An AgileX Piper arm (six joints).
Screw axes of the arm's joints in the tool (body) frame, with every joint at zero. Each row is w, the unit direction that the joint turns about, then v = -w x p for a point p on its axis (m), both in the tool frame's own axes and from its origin. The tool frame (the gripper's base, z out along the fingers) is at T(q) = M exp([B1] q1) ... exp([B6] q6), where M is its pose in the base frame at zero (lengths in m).
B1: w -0.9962 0 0.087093 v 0 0.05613 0
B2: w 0 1 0 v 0.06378 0 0.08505
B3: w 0 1 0 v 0.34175 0 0.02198
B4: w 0 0 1 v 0 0 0
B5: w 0 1 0 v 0.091 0 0
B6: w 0 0 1 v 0 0 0
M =
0.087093 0 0.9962 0.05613
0 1 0 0
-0.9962 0 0.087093 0.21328
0 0 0 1
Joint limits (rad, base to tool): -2.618..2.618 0..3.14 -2.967..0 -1.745..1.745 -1.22..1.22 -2.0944..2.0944
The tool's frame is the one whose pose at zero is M.
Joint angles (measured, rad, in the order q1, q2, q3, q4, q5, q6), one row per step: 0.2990, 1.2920, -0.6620, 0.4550, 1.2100, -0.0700; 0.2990, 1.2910, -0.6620, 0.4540, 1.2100, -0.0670; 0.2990, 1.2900, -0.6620, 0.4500, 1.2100, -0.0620; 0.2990, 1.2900, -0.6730, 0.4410, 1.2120, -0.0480; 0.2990, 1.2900, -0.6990, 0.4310, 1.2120, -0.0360; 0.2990, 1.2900, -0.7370, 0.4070, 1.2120, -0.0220; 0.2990, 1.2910, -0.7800, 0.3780, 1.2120, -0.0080; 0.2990, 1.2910, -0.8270, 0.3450, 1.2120, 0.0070; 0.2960, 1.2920, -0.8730, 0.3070, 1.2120, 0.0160; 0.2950, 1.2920, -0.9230, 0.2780, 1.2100, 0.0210; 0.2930, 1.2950, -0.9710, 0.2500, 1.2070, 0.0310; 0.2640, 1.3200, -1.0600, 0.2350, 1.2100, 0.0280
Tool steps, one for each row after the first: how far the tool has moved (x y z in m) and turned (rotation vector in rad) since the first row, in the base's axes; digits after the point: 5 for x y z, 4 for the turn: -0.00008, -0.00011, 0.00014, -0.0013, -0.0001, -0.0022; -0.00015, -0.00045, 0.00019, -0.0055, -0.0004, -0.0046; 0.00173, -0.00056, 0.00231, -0.0131, -0.0064, -0.0120; 0.00645, 0.00008, 0.00768, -0.0163, -0.0297, -0.0182; 0.01321, 0.00021, 0.01545, -0.0279, -0.0676, -0.0200; 0.02070, 0.00013, 0.02434, -0.0423, -0.1110, -0.0207; 0.02844, -0.00023, 0.03460, -0.0588, -0.1604, -0.0221; 0.03611, -0.00173, 0.04468, -0.0796, -0.2115, -0.0202; 0.04366, -0.00214, 0.05659, -0.0904, -0.2681, -0.0189; 0.05105, -0.00279, 0.06775, -0.1025, -0.3190, -0.0248; 0.06744, -0.00626, 0.08525, -0.1029, -0.3813, -0.0507
